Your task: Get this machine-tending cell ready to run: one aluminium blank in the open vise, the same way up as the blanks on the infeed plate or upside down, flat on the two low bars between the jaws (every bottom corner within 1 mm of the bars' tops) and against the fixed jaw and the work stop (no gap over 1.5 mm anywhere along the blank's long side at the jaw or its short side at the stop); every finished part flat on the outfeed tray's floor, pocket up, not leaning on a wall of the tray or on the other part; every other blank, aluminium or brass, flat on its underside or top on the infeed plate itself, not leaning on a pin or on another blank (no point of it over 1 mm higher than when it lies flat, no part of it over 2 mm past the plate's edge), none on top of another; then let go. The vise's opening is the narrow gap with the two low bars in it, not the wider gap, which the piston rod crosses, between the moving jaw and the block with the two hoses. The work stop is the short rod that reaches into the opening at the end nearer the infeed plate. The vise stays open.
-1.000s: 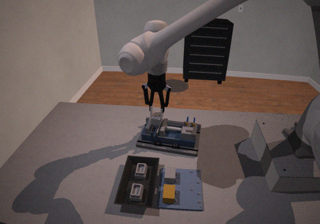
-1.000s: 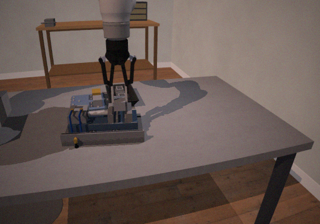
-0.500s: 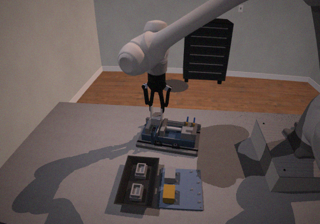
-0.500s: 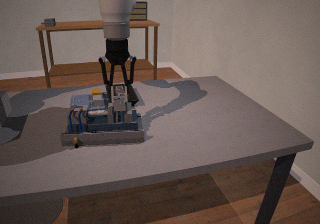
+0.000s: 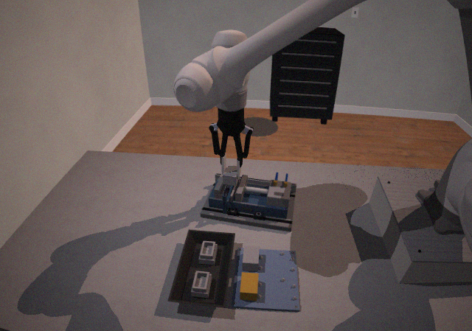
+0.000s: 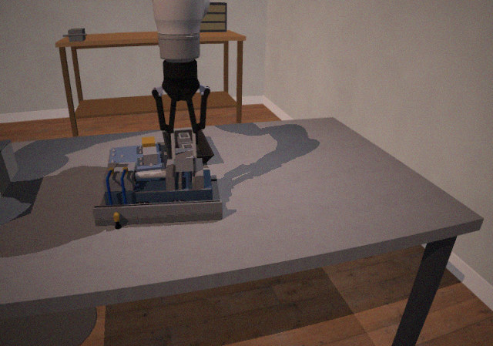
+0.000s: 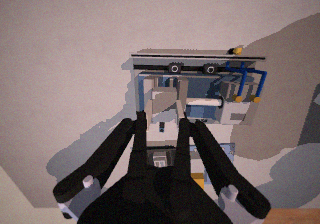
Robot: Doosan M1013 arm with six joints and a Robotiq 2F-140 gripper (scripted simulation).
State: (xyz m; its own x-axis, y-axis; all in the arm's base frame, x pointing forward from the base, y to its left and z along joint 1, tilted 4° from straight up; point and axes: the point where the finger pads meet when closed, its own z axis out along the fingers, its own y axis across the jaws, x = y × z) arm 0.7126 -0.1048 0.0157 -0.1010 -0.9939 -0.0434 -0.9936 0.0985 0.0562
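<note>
The blue vise lies 12 cm below my hand, 6 cm behind it and 1 cm to the left of it. Round my hand: brass blank (34 cm to the left, 13 cm below, 9 cm behind); then aluminium blank (25 cm to the left, 13 cm below, 9 cm behind); then infeed plate (30 cm to the left, 16 cm below, 13 cm behind).
</note>
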